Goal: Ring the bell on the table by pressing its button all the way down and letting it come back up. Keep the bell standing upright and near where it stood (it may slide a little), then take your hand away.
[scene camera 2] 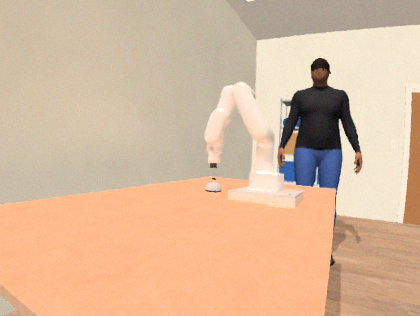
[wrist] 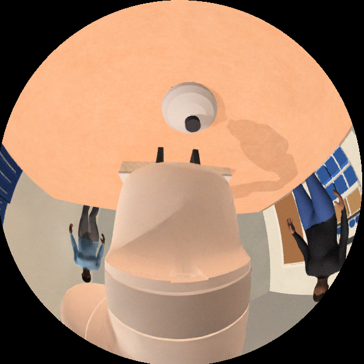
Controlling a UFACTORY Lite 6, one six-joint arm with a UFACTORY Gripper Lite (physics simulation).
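Pixels of known places: end effector, tool point: [scene camera 2: 213, 165]; arm's base, origin of the base link: [scene camera 2: 262, 190].
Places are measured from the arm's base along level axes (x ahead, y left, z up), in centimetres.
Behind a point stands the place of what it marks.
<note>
The bell [scene camera 2: 213, 187] {x 23.4, y 3.1, z -1.3 cm} [wrist: 182, 105] is a pale grey dome with a black button [scene camera 2: 213, 179] {x 24.9, y 0.7, z 2.2 cm} [wrist: 192, 123] on top. It stands upright on the orange table [scene camera 2: 150, 235] {x 4.3, y 65.8, z -3.7 cm} [wrist: 115, 60], and its button is up. My gripper [scene camera 2: 213, 167] [wrist: 178, 151] is open, with its two black fingers apart and nothing between them. In the scene view it hangs above the bell with a gap between the fingertips and the button. In the wrist view the bell shows beyond the fingertips, and the fingers do not touch it.
The robot's pale base [scene camera 2: 265, 196] {x -5.3, y 12.6, z -0.5 cm} stands on the table, right of the bell in the scene view. A person in a black top [scene camera 2: 320, 120] [wrist: 325, 245] stands behind the table. A person in a blue top [wrist: 87, 253] shows in the wrist view. A shelf with blue bins stands behind.
</note>
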